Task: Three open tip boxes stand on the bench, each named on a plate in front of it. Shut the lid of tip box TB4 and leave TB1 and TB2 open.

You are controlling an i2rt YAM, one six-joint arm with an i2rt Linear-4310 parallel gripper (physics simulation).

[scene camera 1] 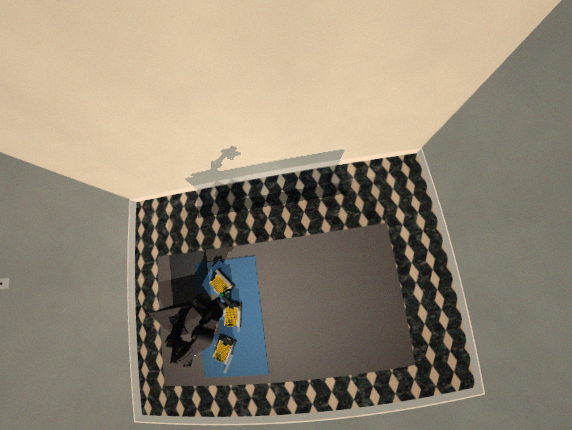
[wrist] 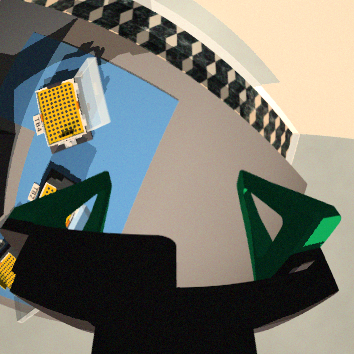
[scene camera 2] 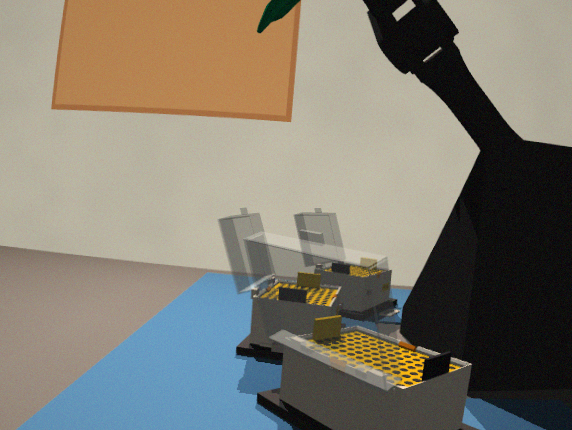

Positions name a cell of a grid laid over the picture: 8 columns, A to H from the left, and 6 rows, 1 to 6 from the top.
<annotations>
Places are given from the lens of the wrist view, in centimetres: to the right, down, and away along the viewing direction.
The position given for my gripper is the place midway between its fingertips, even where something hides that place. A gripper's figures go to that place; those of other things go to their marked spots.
my gripper (wrist: D4): 0, 0, 13
blue mat (wrist: D2): -9, -16, 43
</annotations>
